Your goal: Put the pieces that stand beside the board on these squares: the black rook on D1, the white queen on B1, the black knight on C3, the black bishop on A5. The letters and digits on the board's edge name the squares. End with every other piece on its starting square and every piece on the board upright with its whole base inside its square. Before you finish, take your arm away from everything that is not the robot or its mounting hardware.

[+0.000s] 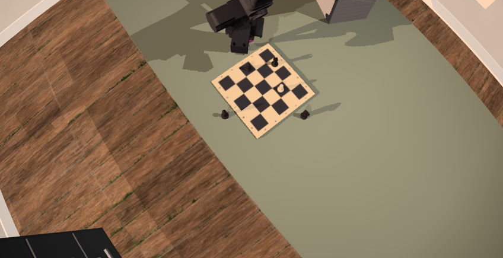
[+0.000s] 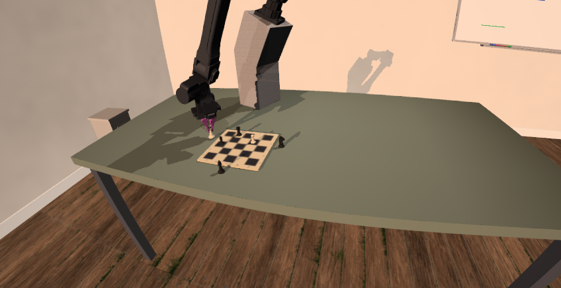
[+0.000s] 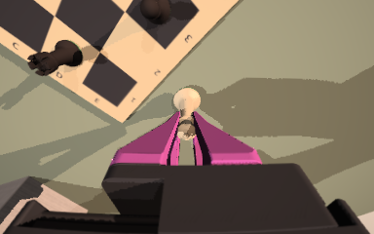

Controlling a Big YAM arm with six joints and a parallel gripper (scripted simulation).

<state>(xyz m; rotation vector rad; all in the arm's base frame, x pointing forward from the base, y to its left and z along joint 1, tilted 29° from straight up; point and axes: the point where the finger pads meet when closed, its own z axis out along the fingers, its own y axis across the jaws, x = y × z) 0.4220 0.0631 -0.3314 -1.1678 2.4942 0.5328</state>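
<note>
My hand is 180 mm to the right of the small white piece, 20 mm past it and 20 mm above it. Also, from my hand: chessboard 150 mm to the left, 30 mm below, 20 mm ahead; then white queen right at my hand.
</note>
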